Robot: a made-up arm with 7 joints.
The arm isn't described. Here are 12 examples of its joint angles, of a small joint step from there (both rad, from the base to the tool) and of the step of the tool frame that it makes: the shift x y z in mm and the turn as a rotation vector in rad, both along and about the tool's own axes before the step.
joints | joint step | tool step
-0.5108 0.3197 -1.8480 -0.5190 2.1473 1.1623 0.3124 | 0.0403 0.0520 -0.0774 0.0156 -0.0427 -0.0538 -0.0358 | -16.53 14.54 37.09 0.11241 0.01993 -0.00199
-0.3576 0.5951 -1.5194 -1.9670 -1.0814 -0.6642 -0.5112 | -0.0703 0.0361 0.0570 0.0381 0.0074 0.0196 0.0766 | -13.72 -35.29 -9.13 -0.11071 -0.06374 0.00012
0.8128 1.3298 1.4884 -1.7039 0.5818 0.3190 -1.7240 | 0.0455 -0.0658 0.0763 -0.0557 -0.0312 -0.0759 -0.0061 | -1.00 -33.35 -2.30 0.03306 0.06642 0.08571
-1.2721 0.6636 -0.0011 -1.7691 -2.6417 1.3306 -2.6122 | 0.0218 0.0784 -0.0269 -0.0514 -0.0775 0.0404 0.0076 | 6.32 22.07 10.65 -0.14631 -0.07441 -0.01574
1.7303 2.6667 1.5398 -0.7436 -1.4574 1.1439 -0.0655 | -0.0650 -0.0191 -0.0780 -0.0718 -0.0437 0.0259 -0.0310 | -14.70 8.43 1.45 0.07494 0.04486 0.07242
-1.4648 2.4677 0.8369 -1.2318 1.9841 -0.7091 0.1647 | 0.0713 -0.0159 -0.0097 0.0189 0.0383 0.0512 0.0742 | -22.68 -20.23 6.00 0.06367 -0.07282 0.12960
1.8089 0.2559 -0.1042 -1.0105 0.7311 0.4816 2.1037 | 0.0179 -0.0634 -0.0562 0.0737 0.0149 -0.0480 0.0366 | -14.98 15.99 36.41 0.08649 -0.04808 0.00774
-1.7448 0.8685 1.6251 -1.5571 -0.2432 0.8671 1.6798 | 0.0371 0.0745 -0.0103 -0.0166 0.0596 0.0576 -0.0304 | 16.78 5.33 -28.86 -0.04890 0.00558 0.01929
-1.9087 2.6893 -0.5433 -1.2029 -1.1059 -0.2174 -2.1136 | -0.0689 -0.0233 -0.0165 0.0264 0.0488 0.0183 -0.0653 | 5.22 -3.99 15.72 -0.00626 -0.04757 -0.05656
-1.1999 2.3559 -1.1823 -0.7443 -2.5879 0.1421 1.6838 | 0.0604 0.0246 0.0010 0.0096 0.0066 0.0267 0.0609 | -10.97 -6.14 -1.56 0.00442 -0.00478 -0.00574
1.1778 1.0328 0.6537 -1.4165 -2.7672 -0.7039 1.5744 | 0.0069 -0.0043 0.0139 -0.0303 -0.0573 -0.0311 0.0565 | -1.54 -6.77 1.07 -0.01294 -0.01887 0.03386
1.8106 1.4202 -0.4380 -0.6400 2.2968 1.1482 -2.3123 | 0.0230 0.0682 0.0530 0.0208 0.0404 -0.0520 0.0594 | 11.21 -46.70 5.17 0.10907 -0.04271 0.10834
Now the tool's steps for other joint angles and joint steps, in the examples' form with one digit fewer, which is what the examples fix.
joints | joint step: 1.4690 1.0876 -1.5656 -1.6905 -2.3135 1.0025 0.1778 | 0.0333 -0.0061 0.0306 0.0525 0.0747 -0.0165 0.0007
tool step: 10.4 -8.4 1.1 -0.0889 -0.0442 -0.0567
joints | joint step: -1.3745 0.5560 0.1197 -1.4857 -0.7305 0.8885 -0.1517 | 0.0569 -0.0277 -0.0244 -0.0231 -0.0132 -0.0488 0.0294
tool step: 0.0 -16.5 -23.7 -0.0117 0.0022 -0.0594
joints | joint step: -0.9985 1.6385 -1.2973 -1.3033 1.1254 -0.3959 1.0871 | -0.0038 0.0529 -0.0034 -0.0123 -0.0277 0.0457 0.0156
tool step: 16.6 -12.0 5.9 0.0417 0.0499 0.0308
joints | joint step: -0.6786 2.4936 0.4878 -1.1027 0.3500 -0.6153 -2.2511 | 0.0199 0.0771 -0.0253 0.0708 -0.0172 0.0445 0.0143
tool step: -13.6 19.8 -10.1 -0.0110 0.0629 -0.0862
